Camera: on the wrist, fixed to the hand. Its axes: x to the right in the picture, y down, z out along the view.
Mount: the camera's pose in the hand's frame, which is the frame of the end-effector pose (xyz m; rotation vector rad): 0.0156 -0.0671 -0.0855 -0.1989 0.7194 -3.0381
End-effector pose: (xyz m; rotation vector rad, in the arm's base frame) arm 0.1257 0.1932 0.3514 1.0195 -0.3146 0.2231
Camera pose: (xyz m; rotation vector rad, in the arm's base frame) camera 0.1752 0.2333 0.2620 0.1977 1.8706 -2.0633
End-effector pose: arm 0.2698 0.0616 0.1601 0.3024 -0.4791 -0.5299
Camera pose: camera 0.2976 0.0109 0.0668 -0.6447 -1.0472 2.4889
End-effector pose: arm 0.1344 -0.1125 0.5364 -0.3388 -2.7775 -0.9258
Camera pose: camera 0.1105 -0.2144 0.5697 -2.8938 0.2227 0.5403
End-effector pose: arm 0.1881 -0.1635 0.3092 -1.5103 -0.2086 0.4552
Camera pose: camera 0.2477 -0.2347 0.3678 -0.0141 -1.4430 -2.3722
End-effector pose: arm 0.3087 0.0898 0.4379 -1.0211 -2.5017 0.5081
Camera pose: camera 0.3006 0.0717 0.5459 2.0893 -0.8415 -0.8471
